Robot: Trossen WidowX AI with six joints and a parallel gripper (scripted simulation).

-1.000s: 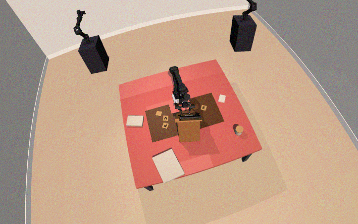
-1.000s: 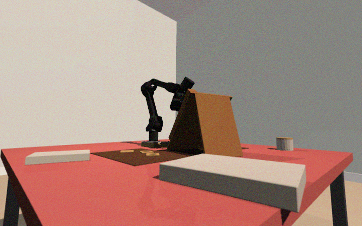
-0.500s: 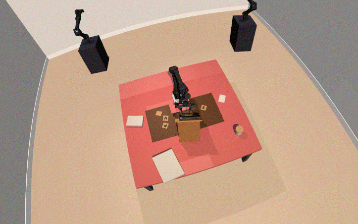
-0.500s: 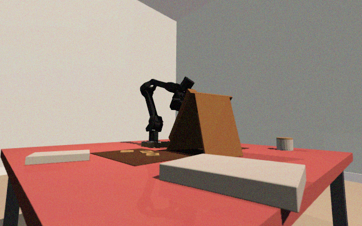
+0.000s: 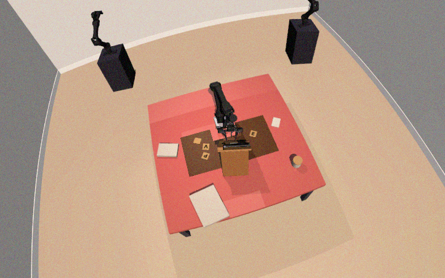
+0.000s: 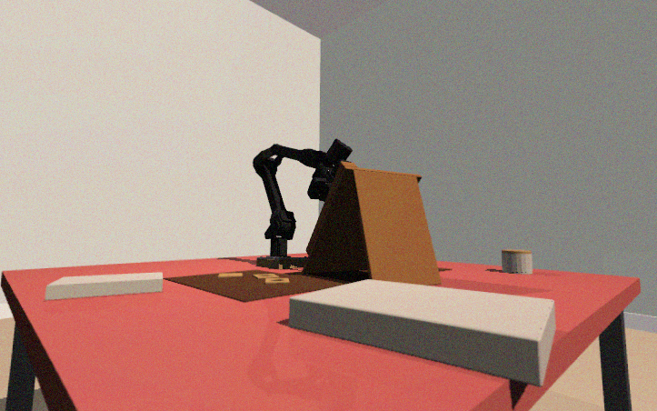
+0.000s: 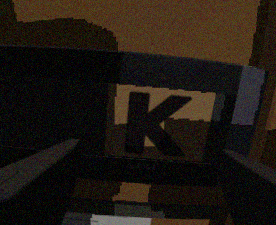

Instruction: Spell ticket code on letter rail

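Now: the tan letter tile 21 cm to the right of my gripper tip, 18 cm below it and 9 cm behind it. From my gripper tip the other things lie so: large white slab: 43 cm ahead, 23 cm to the right, 17 cm below; flat white block: 54 cm to the right, 18 cm below, 10 cm behind; dark brown mat: 19 cm below, 12 cm behind, 2 cm to the right.
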